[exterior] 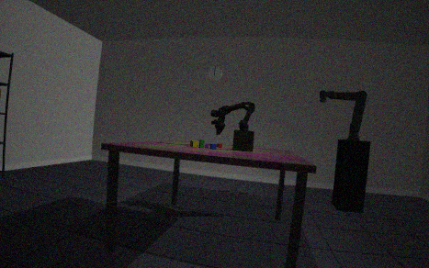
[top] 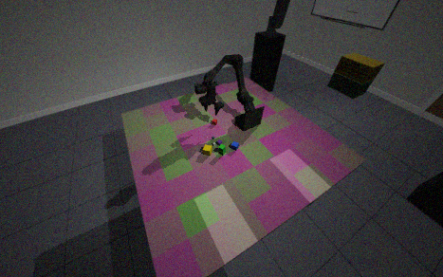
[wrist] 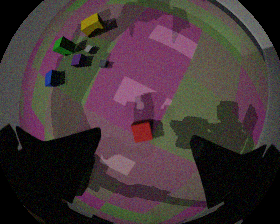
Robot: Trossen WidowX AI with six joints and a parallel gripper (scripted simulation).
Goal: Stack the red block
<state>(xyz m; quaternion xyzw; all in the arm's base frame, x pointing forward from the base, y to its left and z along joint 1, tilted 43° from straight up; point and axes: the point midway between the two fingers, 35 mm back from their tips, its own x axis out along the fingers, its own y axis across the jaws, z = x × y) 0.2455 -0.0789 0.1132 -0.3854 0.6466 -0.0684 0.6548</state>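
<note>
The red block is 90 mm below my gripper tip and 20 mm behind it. From my gripper tip the other things lie so: blue block 280 mm to the left, 90 mm below, 30 mm behind; yellow block 230 mm to the left, 140 mm ahead, 90 mm below.
</note>
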